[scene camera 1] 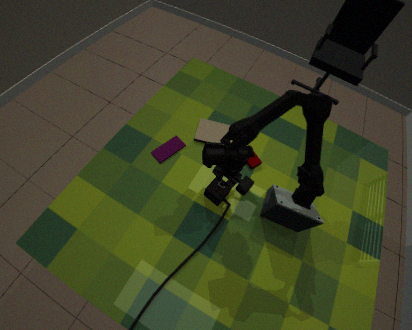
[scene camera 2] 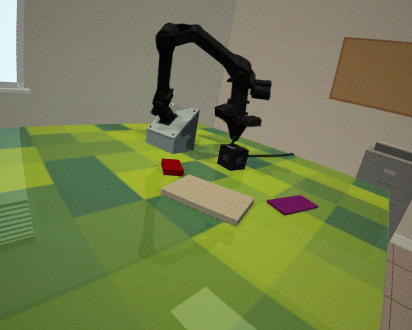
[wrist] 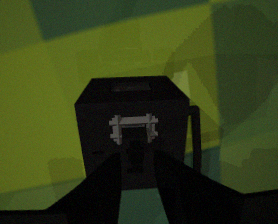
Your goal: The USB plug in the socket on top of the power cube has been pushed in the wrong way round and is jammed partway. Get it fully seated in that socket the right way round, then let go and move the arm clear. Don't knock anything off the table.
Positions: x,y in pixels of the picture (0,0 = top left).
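You'd find the gripper in scene camera 1 (pixel 222 182), and it's visible in the wrist view and in scene camera 2 as well. On the gripper, (wrist: pixel 181 187) and (scene camera 2: pixel 230 128) are the same spot.
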